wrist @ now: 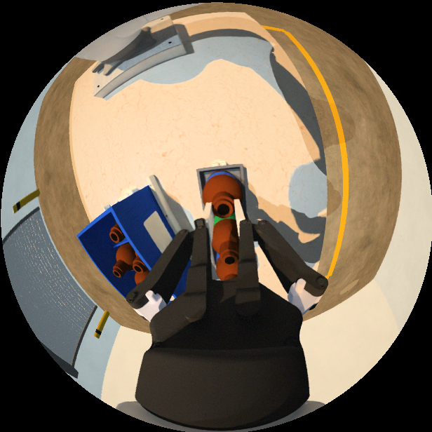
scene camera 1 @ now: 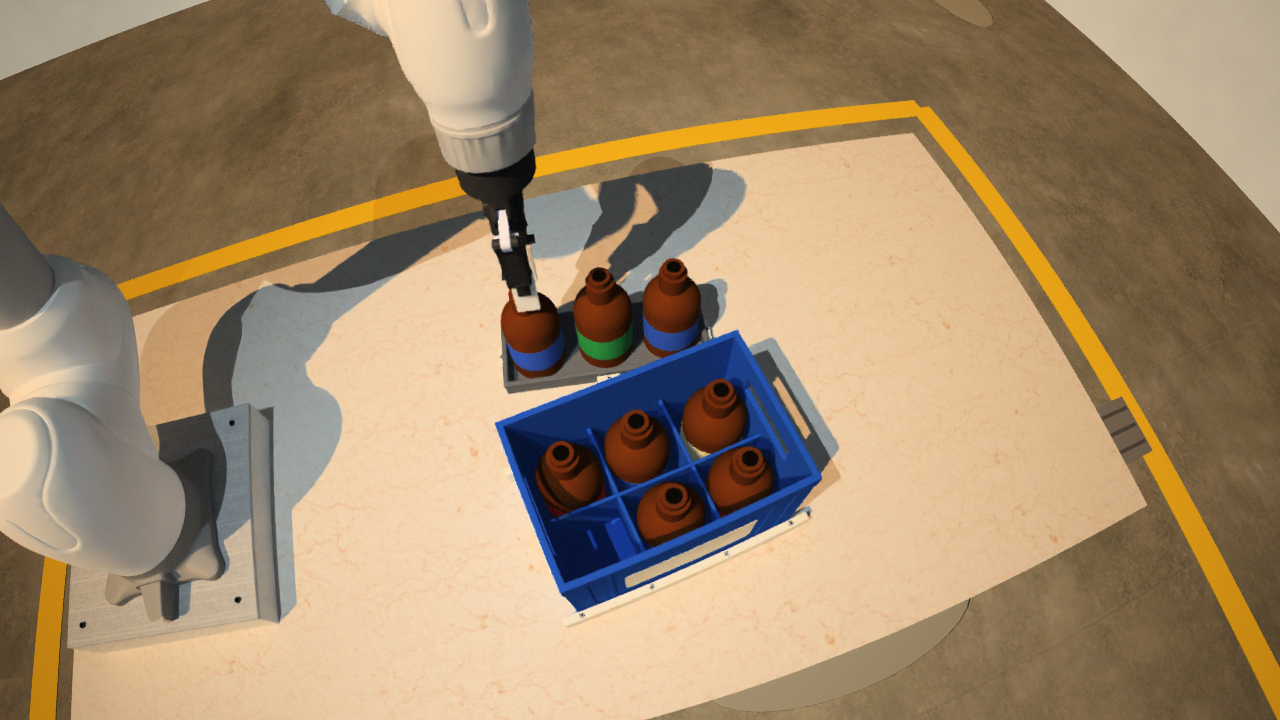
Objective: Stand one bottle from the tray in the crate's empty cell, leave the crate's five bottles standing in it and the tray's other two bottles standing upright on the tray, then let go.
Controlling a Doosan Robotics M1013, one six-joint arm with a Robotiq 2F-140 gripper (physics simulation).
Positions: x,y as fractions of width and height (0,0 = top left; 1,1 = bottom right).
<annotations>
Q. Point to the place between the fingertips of my gripper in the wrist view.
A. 0.52,0.48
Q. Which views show my gripper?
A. The wrist view and scene camera 1: all of them.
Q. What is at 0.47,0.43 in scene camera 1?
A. A green-banded bottle.
</annotations>
